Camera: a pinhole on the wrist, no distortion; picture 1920 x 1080 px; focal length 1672.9 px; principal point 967.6 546.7 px. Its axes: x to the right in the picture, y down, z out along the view. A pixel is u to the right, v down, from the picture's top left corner.
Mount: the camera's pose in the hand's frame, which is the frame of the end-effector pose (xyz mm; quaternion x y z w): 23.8 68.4 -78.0 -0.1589 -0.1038 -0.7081 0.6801
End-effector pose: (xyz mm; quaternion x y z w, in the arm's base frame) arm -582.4 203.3 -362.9 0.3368 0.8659 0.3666 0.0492
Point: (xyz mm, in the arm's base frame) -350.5 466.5 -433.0
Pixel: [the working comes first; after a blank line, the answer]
In the camera's frame: 0.3 -83.0 386.3

969 187
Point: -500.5 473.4 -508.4
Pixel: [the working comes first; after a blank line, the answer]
In the camera's frame: 121.0 30.2 356.9

1535 688
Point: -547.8 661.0 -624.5
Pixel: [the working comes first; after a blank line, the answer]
In the camera's frame: 192.4 151.3 533.3

1571 1021
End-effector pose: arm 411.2 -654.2 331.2 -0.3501 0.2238 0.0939 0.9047
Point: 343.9 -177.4 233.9
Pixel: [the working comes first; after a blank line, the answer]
In the camera's frame: -221.7 -72.0 420.1

85 260
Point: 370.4 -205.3 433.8
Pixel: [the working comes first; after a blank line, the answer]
In the camera's frame: -38.5 -143.3 472.8

831 40
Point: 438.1 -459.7 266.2
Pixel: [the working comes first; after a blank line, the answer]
In the camera's frame: -33.7 15.2 204.1

691 671
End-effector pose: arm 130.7 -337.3 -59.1 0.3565 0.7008 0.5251 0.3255
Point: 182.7 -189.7 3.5
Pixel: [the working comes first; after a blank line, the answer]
In the camera's frame: 37.5 53.2 184.0

1309 1031
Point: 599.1 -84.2 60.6
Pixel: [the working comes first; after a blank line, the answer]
In the camera's frame: 50.4 -118.6 581.6

1113 205
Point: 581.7 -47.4 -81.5
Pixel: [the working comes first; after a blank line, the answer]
In the camera's frame: 186.9 -62.4 572.5

1514 364
